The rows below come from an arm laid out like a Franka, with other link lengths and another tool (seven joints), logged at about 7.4 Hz.
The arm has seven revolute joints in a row. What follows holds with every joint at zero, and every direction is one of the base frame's. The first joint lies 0.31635 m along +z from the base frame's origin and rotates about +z. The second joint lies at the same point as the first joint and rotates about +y. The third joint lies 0.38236 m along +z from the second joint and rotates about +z. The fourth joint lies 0.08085 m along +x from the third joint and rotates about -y. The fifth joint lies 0.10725 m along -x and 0.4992 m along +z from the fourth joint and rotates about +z. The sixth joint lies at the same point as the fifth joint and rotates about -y. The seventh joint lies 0.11 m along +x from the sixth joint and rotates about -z. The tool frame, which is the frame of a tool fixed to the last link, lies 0.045 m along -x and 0.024 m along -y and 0.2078 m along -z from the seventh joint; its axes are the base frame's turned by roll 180, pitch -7.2 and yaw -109.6 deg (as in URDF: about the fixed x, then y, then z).
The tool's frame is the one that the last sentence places.
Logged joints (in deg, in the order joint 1, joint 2, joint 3, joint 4, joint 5, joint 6, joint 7), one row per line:
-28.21 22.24 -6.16 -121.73 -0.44 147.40 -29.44
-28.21 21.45 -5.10 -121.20 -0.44 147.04 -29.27
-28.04 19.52 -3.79 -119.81 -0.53 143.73 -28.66
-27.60 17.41 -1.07 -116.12 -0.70 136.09 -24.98
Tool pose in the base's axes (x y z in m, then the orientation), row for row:
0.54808 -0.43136 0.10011 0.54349 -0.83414 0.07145 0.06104
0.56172 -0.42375 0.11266 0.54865 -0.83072 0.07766 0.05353
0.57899 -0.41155 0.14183 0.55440 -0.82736 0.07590 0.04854
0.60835 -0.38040 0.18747 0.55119 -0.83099 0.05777 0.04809
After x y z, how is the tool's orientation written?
As a quaternion, x y z w.
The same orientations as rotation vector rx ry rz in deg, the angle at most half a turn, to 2 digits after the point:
94.20 -144.58 12.38
95.53 -144.64 13.52
96.82 -144.49 13.26
96.29 -145.16 10.09

